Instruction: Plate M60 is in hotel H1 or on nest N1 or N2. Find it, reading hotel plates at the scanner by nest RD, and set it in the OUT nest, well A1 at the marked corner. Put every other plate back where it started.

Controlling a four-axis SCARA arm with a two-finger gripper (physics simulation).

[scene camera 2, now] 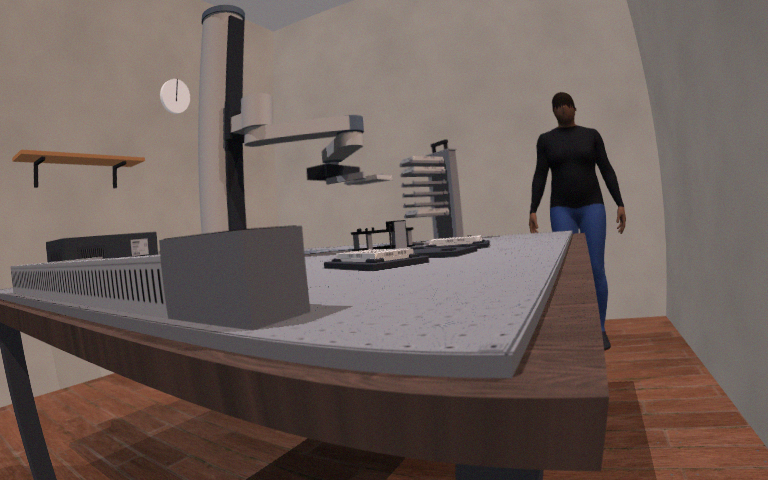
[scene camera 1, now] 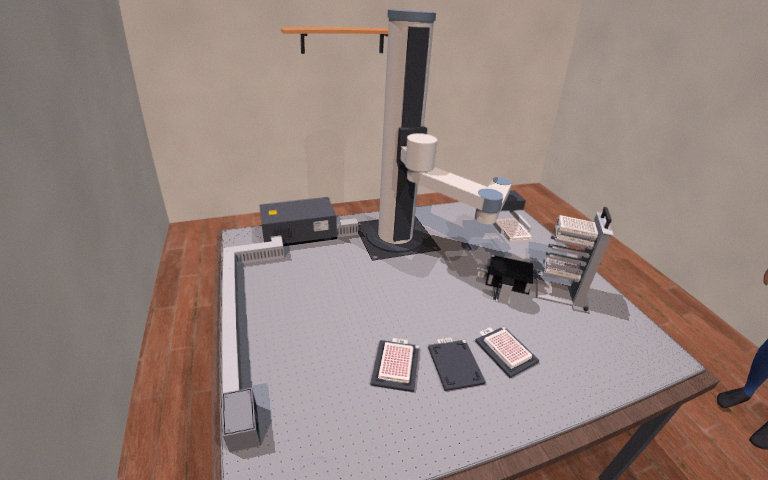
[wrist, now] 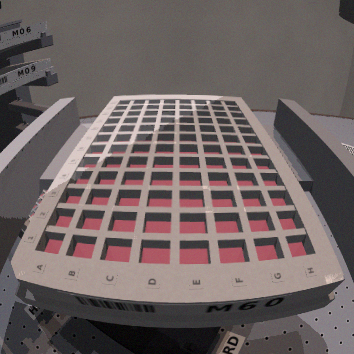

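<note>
Plate M60, with red wells and its label facing the wrist camera, is held level in the air behind the dark raised nest RD. My gripper is shut on it, one finger along each long side. Plates M06 and M09 sit in upper slots of hotel H1. More plates show in lower slots. The middle front nest is bare; its tag looks like OUT. The left nest and right nest each hold a red-welled plate.
The arm's column stands at the back. A dark equipment box stands at the back left. A slotted duct runs down the left edge to a grey bin. A person stands beyond the table.
</note>
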